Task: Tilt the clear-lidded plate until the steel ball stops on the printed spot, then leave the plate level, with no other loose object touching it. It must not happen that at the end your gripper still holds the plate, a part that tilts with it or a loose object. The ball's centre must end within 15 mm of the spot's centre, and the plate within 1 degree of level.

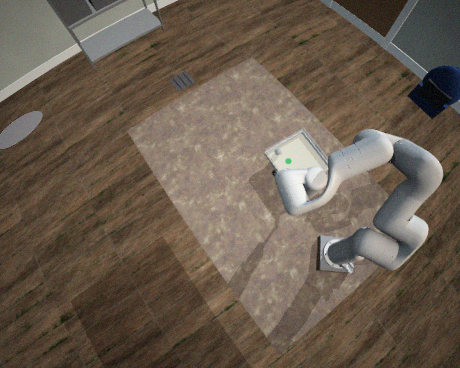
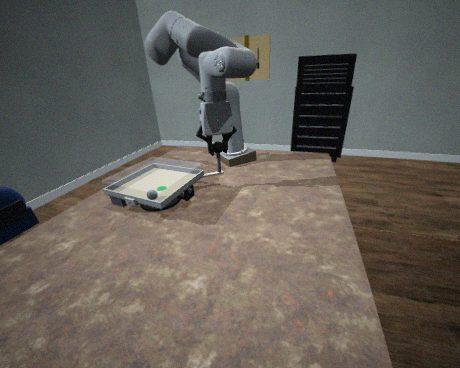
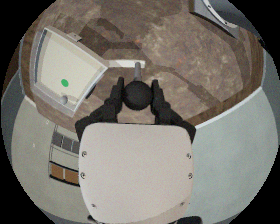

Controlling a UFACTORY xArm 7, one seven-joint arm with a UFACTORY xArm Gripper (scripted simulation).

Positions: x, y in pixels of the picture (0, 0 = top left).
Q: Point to a clear-lidded plate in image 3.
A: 62, 71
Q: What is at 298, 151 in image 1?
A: A clear-lidded plate.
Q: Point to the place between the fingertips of my gripper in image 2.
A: At 218, 153
